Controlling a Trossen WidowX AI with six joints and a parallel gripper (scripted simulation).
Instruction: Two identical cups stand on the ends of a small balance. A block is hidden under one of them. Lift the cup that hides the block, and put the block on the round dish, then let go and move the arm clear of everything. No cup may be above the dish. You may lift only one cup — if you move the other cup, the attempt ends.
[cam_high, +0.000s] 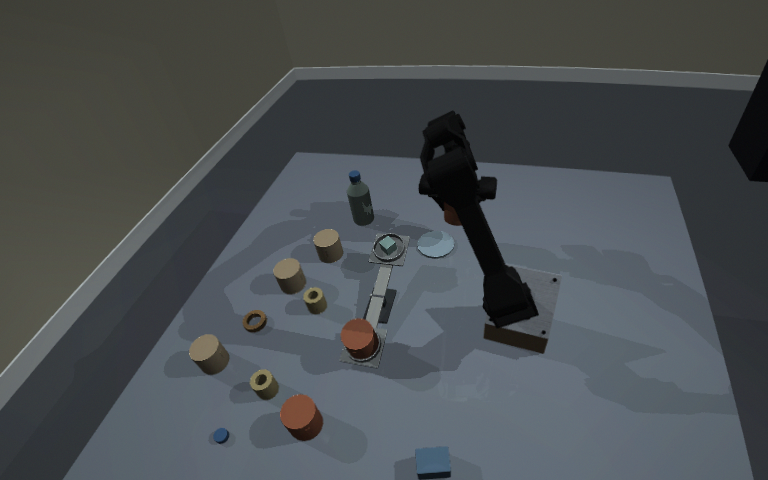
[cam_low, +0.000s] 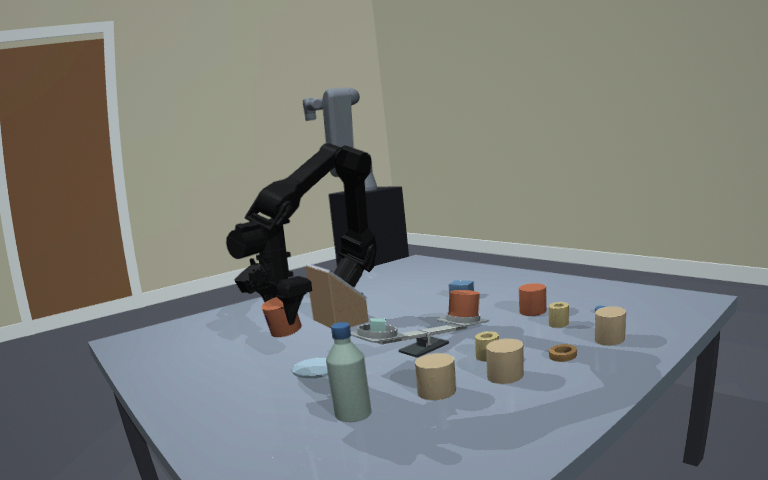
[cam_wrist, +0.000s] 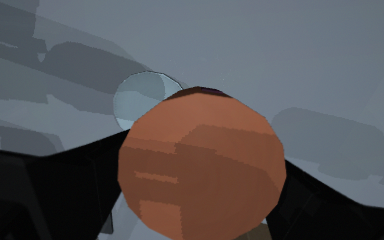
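Now: gripper tip 160 mm short of the pale green block, 130 mm to the right of it and 20 mm above it. From my gripper tip the other things lie so: pale blue round dish (100 mm below, 60 mm ahead, 30 mm to the left); blue box (590 mm to the left, 90 mm below, 30 mm behind); green bottle (290 mm ahead, 60 mm to the right, 10 mm above).
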